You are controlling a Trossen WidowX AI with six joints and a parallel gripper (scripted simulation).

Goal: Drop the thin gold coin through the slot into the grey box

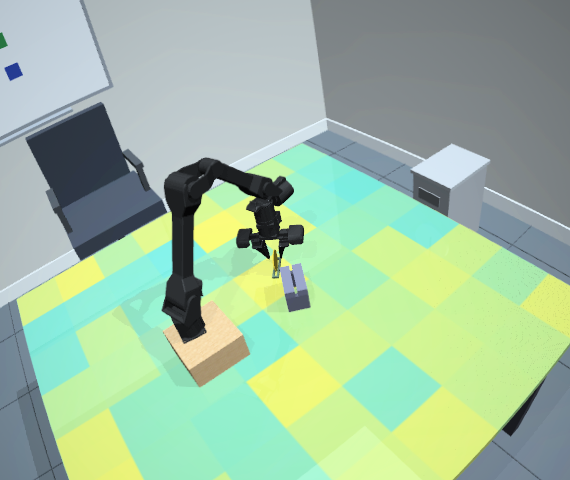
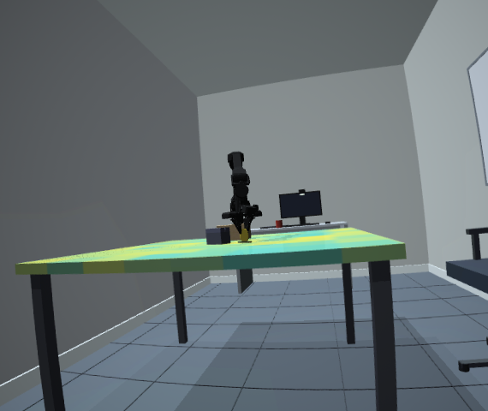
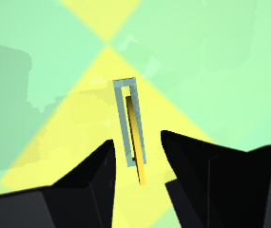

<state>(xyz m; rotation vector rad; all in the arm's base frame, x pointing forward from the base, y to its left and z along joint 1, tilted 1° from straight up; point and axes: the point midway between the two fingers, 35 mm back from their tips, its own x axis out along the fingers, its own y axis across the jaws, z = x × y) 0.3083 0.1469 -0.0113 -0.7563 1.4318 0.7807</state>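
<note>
My gripper tip is 1 cm above the gold coin.
</note>
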